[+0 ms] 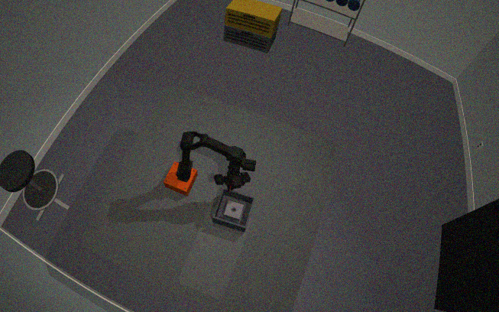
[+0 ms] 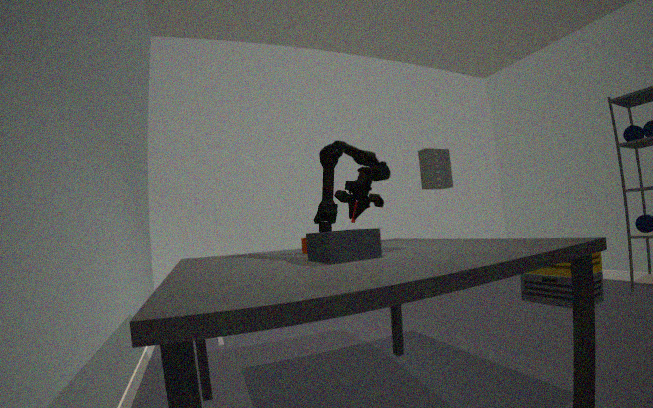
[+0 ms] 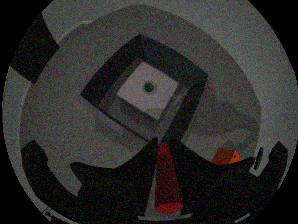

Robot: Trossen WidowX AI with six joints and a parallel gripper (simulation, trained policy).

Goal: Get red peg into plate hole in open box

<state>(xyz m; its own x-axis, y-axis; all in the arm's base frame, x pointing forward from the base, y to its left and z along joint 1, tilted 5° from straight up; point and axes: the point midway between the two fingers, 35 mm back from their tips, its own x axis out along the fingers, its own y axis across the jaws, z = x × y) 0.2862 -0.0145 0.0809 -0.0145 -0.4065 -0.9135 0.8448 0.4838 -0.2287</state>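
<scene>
The white plate lies 50 mm ahead of my gripper tip, 70 mm to the right of it and 90 mm below it. Round my gripper tip: red peg 20 mm to the left, 30 mm above; grey box 50 mm ahead, 70 mm to the right, 110 mm below.
</scene>
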